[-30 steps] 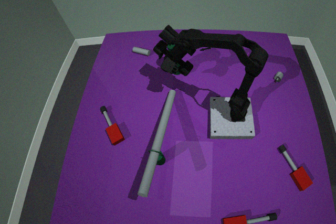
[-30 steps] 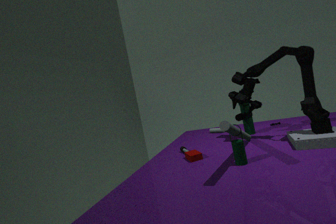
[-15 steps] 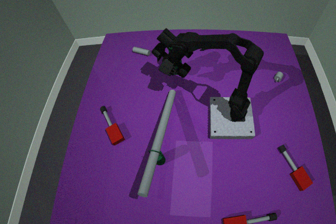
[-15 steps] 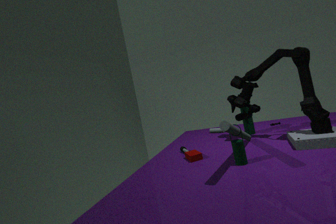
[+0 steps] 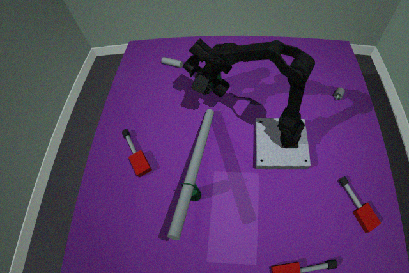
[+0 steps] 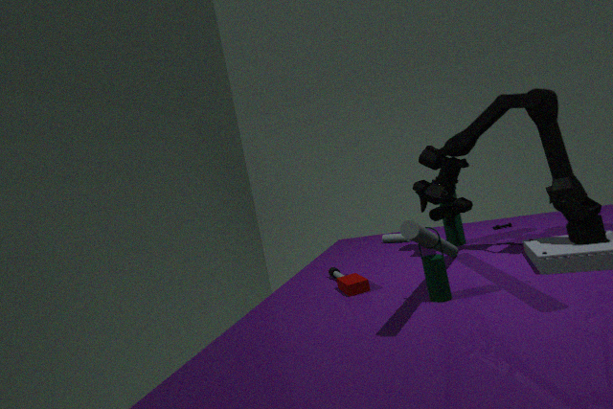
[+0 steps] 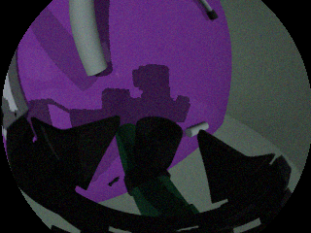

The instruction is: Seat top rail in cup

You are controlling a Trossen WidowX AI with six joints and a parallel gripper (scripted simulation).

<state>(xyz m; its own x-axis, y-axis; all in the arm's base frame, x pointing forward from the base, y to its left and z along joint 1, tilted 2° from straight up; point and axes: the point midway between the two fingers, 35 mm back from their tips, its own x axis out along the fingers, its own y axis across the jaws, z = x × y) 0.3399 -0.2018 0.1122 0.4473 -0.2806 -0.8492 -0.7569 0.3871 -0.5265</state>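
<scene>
The dark rail-end cup is 20 mm behind my gripper tip, 20 mm to the right of it and 10 mm above it. Also, from my gripper tip: short grey tube: 180 mm ahead, 220 mm to the right, 90 mm below; dark bolt: 220 mm behind, 240 mm to the right, 100 mm below; short green post: 10 mm behind, 430 mm to the left, 10 mm below.
</scene>
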